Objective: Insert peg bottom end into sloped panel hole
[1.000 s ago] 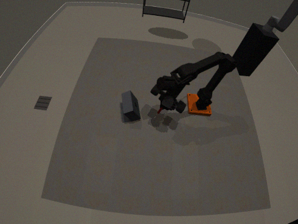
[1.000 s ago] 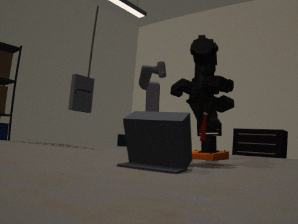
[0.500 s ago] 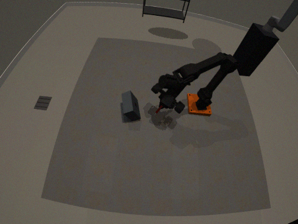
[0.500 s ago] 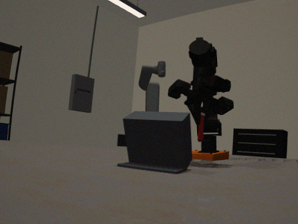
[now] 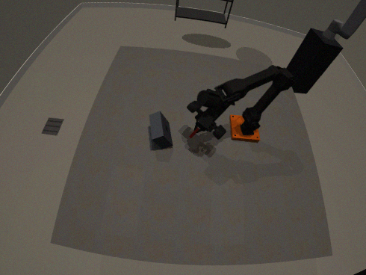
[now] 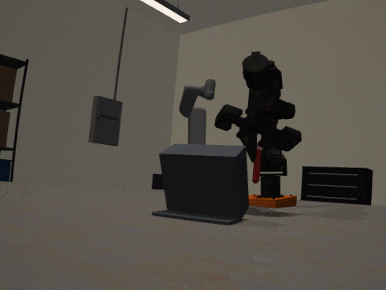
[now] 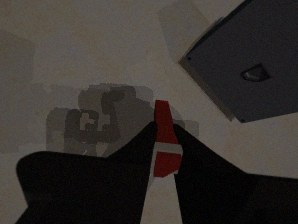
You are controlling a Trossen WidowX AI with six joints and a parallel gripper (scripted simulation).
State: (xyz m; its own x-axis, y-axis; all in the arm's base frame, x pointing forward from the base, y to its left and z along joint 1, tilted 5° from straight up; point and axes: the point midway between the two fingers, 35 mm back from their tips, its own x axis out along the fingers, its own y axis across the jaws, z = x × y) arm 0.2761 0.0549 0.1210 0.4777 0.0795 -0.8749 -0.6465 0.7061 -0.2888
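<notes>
My gripper tip is now 150 mm short of the sloped panel, 40 mm to the left of it and 40 mm above it. Also, from my gripper tip: red peg 10 mm behind, 10 mm above.
</notes>
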